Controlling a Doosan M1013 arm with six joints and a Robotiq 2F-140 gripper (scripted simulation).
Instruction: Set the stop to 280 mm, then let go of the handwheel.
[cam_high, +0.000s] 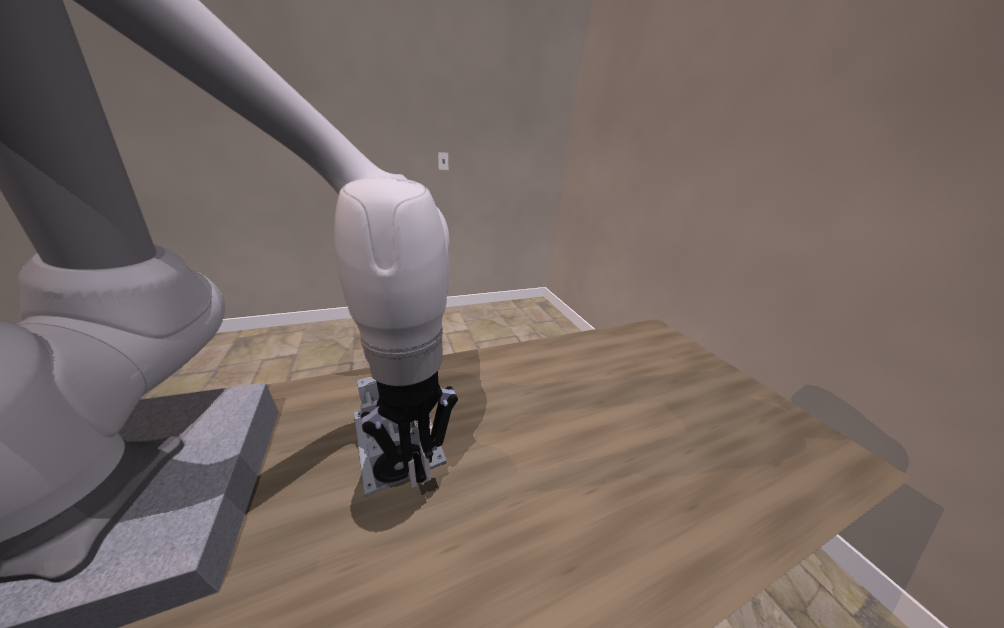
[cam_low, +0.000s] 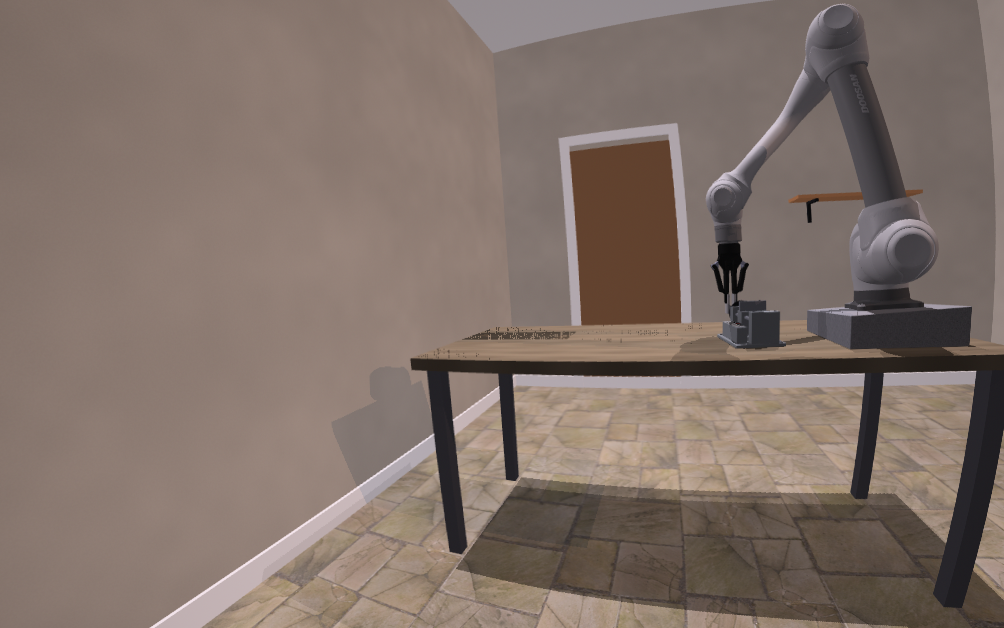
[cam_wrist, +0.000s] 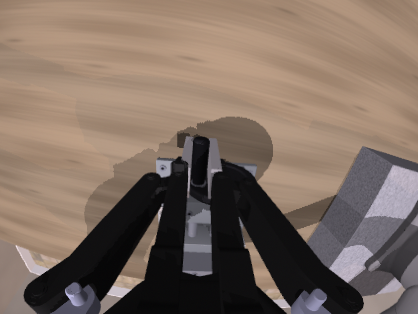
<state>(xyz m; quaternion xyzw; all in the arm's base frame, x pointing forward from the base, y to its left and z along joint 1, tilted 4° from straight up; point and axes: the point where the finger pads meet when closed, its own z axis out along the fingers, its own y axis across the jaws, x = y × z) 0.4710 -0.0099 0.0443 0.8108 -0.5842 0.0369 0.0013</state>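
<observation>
Now: hand 20 mm to the right of the handwheel, 20 mm above it and 10 mm past it.
</observation>
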